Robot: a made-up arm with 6 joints.
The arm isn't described. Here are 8 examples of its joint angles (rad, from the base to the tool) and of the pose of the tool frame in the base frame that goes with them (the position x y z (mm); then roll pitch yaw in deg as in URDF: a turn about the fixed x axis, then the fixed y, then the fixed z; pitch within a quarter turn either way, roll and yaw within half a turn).
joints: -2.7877 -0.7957 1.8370 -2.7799 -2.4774 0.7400
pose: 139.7 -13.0 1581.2 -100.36 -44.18 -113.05
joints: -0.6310 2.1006 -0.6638 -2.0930 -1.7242 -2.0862
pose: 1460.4 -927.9 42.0 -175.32 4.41 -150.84
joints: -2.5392 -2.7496 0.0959 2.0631 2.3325 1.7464
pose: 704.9 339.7 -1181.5 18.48 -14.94 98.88
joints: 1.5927 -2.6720 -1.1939 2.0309 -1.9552 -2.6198
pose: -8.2 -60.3 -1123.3 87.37 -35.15 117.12
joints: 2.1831 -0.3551 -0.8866 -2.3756 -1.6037 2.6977
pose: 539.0 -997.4 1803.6 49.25 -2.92 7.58
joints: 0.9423 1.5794 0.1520 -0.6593 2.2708 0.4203
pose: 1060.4 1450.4 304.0 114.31 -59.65 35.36
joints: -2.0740 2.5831 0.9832 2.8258 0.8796 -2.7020
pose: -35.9 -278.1 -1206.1 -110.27 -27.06 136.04
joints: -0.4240 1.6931 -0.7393 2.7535 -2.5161 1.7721
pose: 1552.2 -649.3 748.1 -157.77 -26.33 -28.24
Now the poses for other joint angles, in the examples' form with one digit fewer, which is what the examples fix.
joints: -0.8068 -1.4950 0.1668 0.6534 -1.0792 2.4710
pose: -1351 1338 760 -71.3 -26.2 46.7
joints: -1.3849 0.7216 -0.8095 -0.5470 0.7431 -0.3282
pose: 113 -696 2169 5.8 20.7 109.2
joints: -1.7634 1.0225 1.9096 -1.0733 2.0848 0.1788
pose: -235 -1004 315 108.8 9.3 -90.0
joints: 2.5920 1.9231 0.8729 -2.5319 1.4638 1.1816
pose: -1159 693 -630 68.7 -31.6 -85.6
